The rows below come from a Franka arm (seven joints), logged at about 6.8 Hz.
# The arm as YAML. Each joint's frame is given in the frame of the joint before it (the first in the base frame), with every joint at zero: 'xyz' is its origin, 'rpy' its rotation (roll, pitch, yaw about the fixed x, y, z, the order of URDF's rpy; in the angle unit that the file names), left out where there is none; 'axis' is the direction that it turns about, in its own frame. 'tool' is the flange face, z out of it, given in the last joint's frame.
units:
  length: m
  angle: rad
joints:
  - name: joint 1
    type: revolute
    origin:
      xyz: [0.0, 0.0, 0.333]
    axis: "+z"
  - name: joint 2
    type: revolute
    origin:
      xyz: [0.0, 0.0, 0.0]
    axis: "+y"
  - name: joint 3
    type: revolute
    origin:
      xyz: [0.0, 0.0, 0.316]
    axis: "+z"
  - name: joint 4
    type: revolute
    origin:
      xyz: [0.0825, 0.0, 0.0]
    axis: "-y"
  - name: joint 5
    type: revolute
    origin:
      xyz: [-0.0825, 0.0, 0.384]
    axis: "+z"
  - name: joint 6
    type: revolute
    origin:
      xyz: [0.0, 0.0, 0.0]
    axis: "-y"
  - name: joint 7
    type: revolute
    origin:
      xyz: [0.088, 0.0, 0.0]
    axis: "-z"
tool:
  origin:
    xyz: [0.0, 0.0, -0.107]
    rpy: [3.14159, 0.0, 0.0]
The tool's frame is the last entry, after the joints.
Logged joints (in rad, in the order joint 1, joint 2, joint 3, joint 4, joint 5, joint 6, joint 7), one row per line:
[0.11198 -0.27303 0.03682 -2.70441 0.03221 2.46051 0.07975]
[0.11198 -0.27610 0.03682 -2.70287 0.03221 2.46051 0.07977]
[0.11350 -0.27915 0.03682 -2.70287 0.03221 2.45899 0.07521]
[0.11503 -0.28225 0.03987 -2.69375 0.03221 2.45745 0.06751]
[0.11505 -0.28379 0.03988 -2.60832 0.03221 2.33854 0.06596]
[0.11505 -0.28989 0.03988 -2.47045 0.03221 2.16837 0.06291]
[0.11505 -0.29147 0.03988 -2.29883 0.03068 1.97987 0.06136]
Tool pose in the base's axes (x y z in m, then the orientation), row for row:
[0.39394 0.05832 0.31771 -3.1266 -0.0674 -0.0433]
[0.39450 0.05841 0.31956 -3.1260 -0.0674 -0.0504]
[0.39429 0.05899 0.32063 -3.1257 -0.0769 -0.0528]
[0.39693 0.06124 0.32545 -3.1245 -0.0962 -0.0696]
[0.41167 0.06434 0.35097 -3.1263 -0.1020 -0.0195]
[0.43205 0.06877 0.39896 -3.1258 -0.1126 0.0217]
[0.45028 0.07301 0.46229 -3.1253 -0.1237 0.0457]
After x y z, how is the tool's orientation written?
As a rotation vector, in radians.
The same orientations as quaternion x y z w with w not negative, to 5 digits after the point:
[-0.99965 -0.02155 -0.01384 0.00698]
[-0.99961 -0.02155 -0.01612 0.00723]
[-0.99953 -0.02459 -0.01688 0.00725]
[-0.99925 -0.03077 -0.02226 0.00742]
[-0.99943 -0.03261 -0.00623 0.00678]
[-0.99930 -0.03600 0.00694 0.00684]
[-0.99909 -0.03954 0.01461 0.00676]

